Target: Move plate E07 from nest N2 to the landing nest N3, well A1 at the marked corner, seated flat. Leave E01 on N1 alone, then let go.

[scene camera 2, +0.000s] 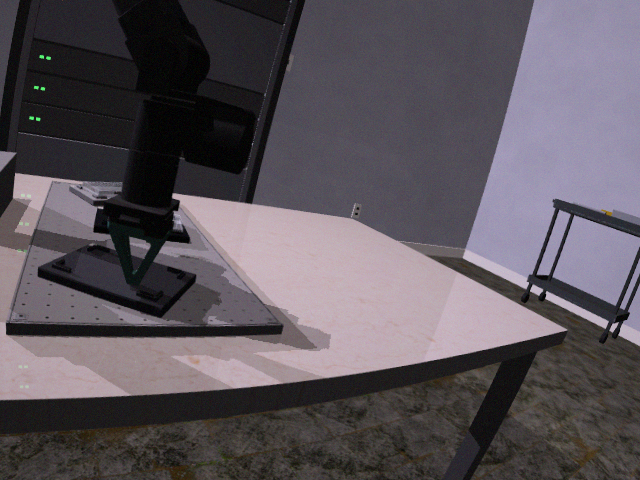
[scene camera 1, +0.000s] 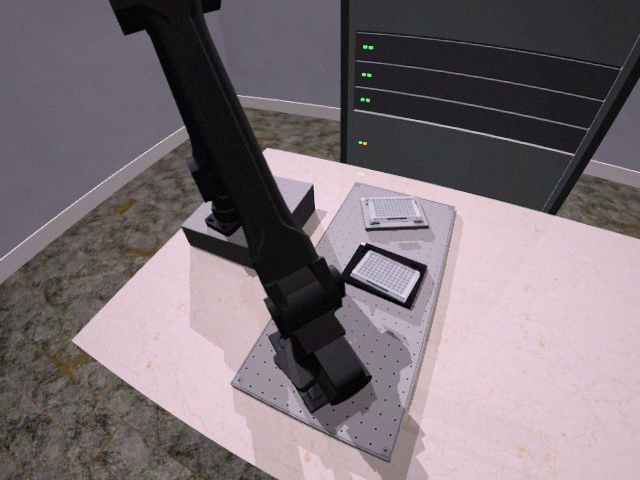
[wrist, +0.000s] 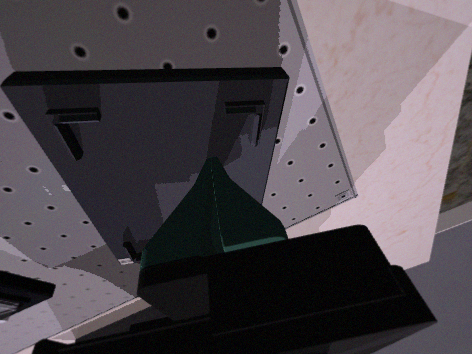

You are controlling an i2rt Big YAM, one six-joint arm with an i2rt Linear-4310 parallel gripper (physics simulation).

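Note:
Plate E07, a clear well plate, lies in the black nest N2; I cannot tell if it sits fully flat. Plate E01 is on the light grey nest N1 at the far end. The dark grey landing nest N3 holds no plate; its corner brackets show, and a small white label is at one corner. My gripper is shut and empty, its green fingertips low over N3. Contact cannot be judged. In scene camera 1 the arm hides the fingers.
The nests stand on a perforated grey board on a pale table. The arm's grey base block is beside the board. A dark rack cabinet stands behind, and a cart stands at the right.

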